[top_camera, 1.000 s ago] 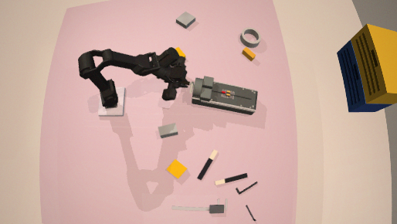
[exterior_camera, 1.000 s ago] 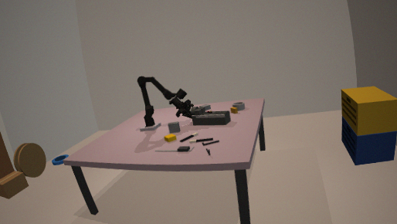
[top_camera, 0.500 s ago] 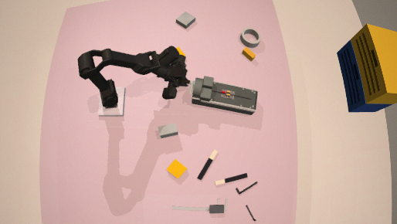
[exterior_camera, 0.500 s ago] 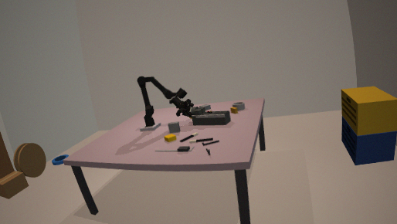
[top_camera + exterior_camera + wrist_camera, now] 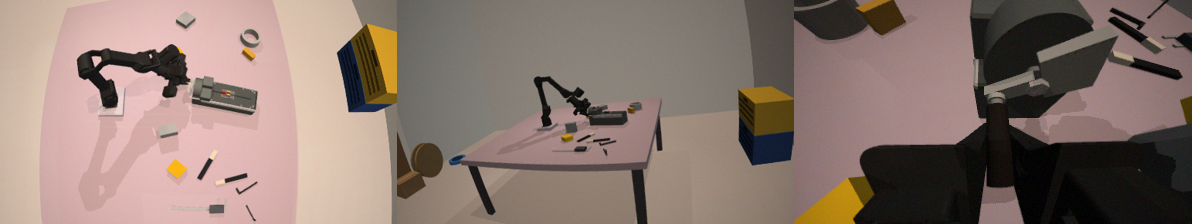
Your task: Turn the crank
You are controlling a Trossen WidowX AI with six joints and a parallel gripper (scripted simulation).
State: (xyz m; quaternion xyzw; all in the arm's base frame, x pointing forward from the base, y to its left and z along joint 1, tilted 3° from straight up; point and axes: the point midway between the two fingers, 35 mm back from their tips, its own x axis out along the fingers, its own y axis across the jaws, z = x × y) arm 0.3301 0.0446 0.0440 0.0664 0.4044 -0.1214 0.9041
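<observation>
Now: gripper tip 130 mm short of the red pointer, 60 mm to the left of it and 30 mm below it. Also, from my gripper tip: orange block: 290 mm ahead, 140 mm to the left, 30 mm below; then dark crank handle: 30 mm above, 20 mm behind, 10 mm to the left.
</observation>
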